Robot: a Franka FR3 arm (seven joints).
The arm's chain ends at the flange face. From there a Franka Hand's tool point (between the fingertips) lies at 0.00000 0.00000 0.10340 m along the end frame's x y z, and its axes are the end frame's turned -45 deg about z.
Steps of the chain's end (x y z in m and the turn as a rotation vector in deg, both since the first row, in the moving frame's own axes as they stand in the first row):
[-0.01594, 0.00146, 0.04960, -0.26, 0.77, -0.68]
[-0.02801, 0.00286, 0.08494, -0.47, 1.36, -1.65]
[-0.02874, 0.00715, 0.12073, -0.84, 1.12, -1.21]
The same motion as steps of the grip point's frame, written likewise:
[-0.01165, -0.00893, 0.04959, -0.73, 0.36, -0.68]
[-0.02066, -0.01547, 0.08491, -1.29, 0.63, -1.65]
[-0.02499, -0.01277, 0.12070, -1.39, 0.20, -1.21]

